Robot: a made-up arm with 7 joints.
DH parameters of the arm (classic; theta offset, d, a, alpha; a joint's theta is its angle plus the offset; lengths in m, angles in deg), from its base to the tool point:
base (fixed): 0 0 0 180
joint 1: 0 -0.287 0 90
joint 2: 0 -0.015 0 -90
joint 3: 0 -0.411 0 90
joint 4: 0 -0.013 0 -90
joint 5: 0 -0.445 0 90
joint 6: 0 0 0 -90
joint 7: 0 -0.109 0 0
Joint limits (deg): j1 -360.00..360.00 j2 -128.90..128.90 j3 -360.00..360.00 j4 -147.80..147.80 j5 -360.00..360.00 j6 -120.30..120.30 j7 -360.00..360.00
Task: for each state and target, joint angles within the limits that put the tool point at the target. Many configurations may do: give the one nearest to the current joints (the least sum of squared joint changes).
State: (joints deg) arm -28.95 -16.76 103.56 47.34 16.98 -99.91 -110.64
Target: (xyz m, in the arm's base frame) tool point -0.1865 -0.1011 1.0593
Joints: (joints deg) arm 10.42 -6.18 123.66 34.40 6.77 -120.30 -110.64
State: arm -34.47 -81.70 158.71 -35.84 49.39 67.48 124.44
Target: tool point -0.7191 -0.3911 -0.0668
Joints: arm -36.10 -116.51 154.05 -19.63 47.98 72.71 124.44
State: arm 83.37 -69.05 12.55 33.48 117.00 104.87 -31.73
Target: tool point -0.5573 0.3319 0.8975
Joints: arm 45.11 -53.40 17.35 24.20 117.39 71.12 -31.73
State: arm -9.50 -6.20 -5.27 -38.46 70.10 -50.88 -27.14
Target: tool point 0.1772 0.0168 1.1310
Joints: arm -5.69 33.99 -11.02 -35.42 70.12 -60.10 -27.14
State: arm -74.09 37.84 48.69 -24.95 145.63 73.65 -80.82
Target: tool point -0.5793 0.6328 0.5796
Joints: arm -122.13 80.04 64.54 -16.08 150.32 52.31 -80.82
